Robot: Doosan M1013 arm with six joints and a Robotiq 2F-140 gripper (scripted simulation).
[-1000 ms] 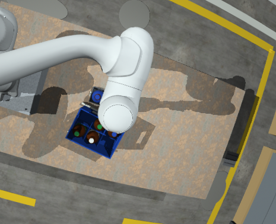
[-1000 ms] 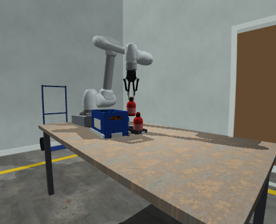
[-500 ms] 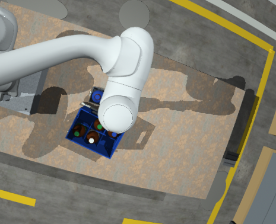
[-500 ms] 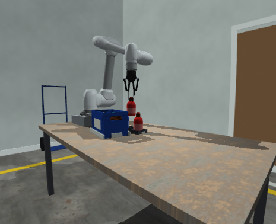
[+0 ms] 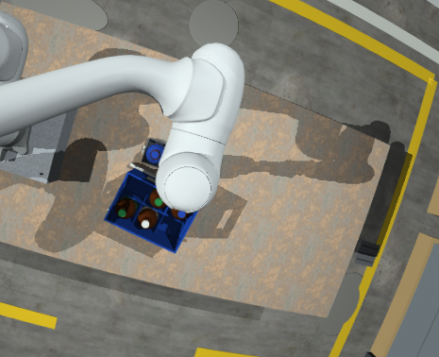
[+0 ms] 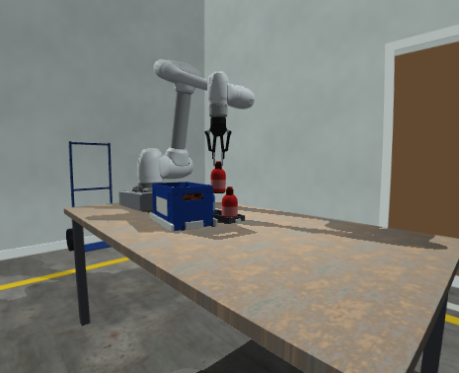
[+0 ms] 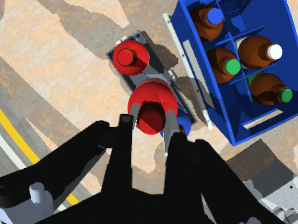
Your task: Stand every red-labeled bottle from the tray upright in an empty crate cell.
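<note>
Right now my hand is 90 mm above the red bottle. The rest, counted from my hand: blue-capped bottle (210 mm below, 90 mm behind, 10 mm to the left); dark tray (280 mm below); red-labeled bottle (210 mm below, 90 mm ahead, 10 mm to the right).
</note>
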